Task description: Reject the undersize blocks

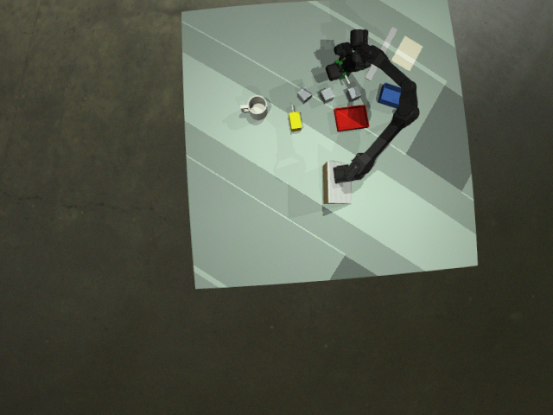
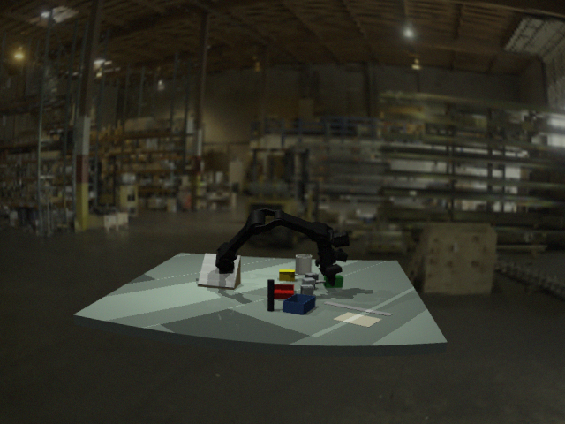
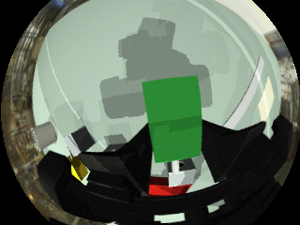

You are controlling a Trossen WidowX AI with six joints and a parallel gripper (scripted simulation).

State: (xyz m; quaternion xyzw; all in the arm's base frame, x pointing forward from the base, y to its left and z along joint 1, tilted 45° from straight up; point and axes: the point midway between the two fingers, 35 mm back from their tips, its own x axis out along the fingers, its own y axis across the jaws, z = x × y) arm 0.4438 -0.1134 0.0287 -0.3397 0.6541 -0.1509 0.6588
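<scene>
The steel block lies 90 mm behind my gripper tip, 80 mm to the left of it and 20 mm below it. Round my gripper tip: red reject tray: 210 mm behind, 10 mm to the right, 40 mm below; then blue bin: 130 mm behind, 220 mm to the right, 30 mm below; then green GO gauge: 20 mm behind, 10 mm to the right, 10 mm above.
</scene>
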